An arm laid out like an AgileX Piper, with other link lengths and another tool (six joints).
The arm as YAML. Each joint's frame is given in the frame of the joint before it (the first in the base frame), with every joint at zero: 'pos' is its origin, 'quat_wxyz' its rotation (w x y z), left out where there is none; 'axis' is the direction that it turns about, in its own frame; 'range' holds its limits. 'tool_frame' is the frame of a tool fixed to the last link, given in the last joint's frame.
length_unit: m
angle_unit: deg
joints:
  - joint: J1
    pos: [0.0, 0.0, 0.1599]
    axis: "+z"
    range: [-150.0, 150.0]
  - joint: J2
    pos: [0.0, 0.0, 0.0]
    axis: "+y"
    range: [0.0, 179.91]
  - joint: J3
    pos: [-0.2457, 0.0, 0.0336]
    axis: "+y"
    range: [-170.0, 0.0]
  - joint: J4
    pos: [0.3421, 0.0, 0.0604]
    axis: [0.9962, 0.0, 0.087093]
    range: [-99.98, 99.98]
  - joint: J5
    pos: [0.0, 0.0, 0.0]
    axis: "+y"
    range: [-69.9, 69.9]
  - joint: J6
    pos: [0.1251, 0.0, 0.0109]
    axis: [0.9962, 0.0, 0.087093]
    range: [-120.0, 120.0]
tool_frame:
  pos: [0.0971, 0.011, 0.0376]
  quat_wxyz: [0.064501, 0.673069, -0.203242, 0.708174]
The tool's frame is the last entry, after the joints.
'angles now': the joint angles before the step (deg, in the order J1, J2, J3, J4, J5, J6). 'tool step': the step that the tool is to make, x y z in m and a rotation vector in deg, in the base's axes. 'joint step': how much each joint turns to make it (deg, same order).
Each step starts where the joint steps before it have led.
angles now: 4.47, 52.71, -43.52, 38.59, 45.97, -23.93
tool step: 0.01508, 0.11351, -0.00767, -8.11, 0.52, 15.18
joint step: 17.62, 17.93, -15.48, -10.05, -1.81, 3.62
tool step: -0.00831, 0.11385, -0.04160, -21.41, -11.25, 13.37
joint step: 21.21, 16.83, -13.33, -34.21, -3.50, 15.44
